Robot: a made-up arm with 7 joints.
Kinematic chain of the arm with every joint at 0, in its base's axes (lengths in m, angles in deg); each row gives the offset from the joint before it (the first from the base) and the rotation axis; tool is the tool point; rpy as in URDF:
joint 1: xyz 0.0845 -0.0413 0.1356 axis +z
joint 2: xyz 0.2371 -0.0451 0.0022 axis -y
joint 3: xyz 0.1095 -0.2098 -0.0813 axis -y
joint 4: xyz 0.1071 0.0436 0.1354 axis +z
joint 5: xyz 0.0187 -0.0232 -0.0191 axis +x
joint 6: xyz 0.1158 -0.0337 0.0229 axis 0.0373 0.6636 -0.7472
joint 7: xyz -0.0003 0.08 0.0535 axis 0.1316 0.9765 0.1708
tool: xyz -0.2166 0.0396 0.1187 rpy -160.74 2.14 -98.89
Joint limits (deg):
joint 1: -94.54..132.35
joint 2: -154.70..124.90
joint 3: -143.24..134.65
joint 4: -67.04..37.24
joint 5: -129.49..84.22
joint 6: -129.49..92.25
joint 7: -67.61..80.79
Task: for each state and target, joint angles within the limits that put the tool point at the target. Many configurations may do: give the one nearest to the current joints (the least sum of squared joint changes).
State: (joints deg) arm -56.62 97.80 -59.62 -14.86 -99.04 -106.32 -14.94
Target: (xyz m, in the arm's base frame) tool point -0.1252 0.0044 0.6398
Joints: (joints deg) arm -85.69 120.75 -53.81 -5.52 -123.20 -126.70 -3.28
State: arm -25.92 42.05 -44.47 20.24 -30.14 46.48 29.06
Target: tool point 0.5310 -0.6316 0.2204
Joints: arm -57.23 22.00 -57.28 15.07 -36.15 45.16 23.11
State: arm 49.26 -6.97 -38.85 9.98 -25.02 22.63 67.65
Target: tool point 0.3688 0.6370 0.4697
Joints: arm 72.21 19.40 -23.59 12.52 -22.10 24.18 68.14
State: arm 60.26 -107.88 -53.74 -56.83 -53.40 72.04 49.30
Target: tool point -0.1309 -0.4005 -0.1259
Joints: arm 34.12 -119.49 -62.97 -34.69 -62.99 58.29 37.40
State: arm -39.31 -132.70 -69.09 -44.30 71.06 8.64 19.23
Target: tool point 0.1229 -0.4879 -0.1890
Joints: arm -24.66 -118.13 -58.90 -49.76 73.18 7.95 21.40
